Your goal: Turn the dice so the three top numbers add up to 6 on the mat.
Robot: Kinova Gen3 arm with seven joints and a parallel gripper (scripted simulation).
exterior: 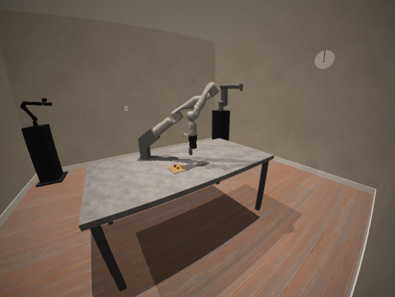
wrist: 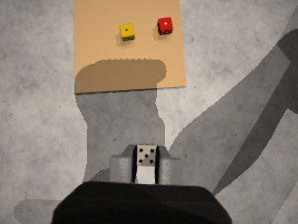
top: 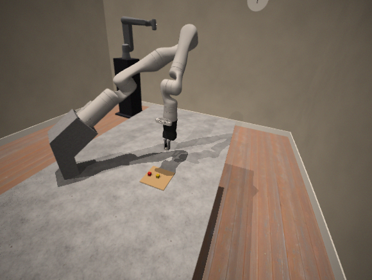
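My hand is 10 mm above the white die. Round my hand: tan mat 140 mm to the right, 110 mm below, 30 mm ahead; then red die 150 mm to the right, 100 mm below, 20 mm behind; then yellow die 140 mm to the right, 100 mm below, 30 mm ahead.
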